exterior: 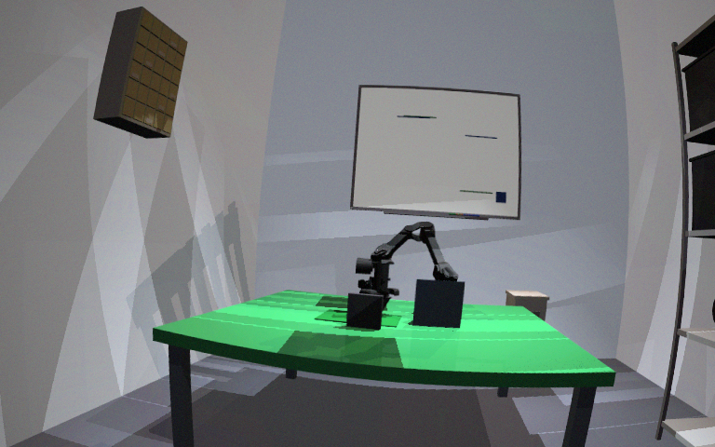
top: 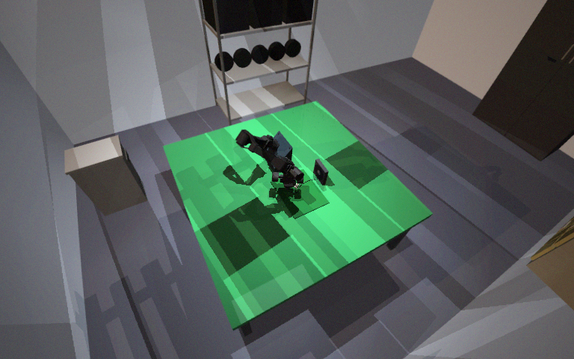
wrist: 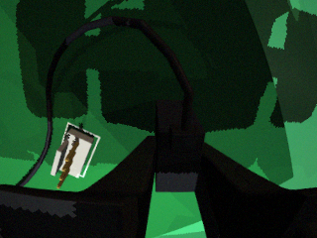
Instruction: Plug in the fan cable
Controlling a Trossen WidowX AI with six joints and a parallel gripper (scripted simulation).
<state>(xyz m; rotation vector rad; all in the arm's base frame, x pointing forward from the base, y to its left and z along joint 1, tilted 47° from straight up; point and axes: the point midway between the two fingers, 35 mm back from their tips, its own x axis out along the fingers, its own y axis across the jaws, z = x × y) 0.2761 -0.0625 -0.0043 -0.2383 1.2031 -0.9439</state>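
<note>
The dark green board lies 6 cm ahead of my gripper tip, 5 cm to the left of it and 3 cm below it. Round my gripper tip: fan plug 1 cm ahead, 1 cm above; then black fan 1 cm ahead, 22 cm to the left, 4 cm above.
</note>
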